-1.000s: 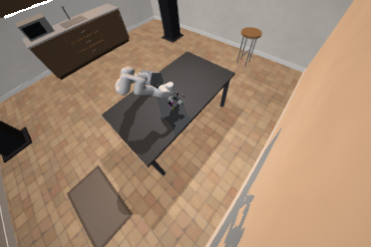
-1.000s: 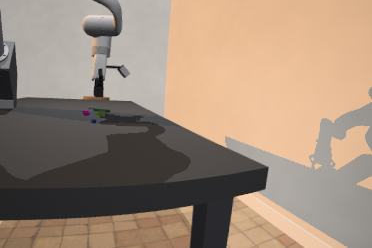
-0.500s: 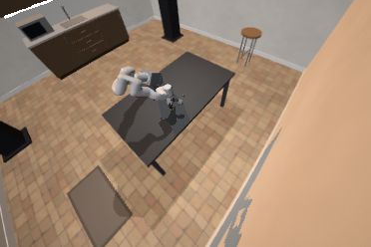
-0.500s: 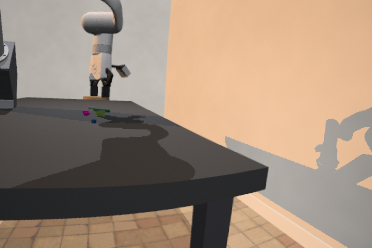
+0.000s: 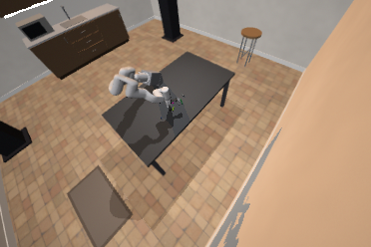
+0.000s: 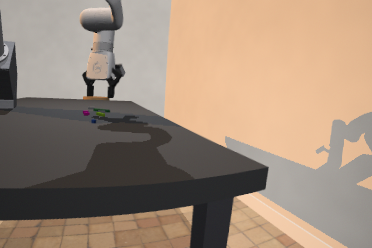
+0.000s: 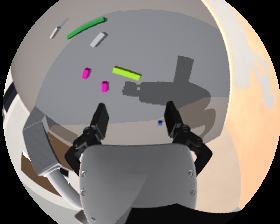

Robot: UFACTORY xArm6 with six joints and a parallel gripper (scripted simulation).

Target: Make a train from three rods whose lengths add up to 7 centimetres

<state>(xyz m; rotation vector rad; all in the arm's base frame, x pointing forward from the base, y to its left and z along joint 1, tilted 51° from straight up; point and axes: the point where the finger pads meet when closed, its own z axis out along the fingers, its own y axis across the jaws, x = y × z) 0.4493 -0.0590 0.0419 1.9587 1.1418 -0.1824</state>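
My hand is 20 mm past the blue rod, 130 mm to the left of it and 80 mm above it. From my hand the other things lie so: pale grey piece 10 mm ahead, 120 mm to the left, 80 mm below; lime rod 30 mm to the left, 80 mm below; magenta rod 50 mm behind, 40 mm to the left, 80 mm below.
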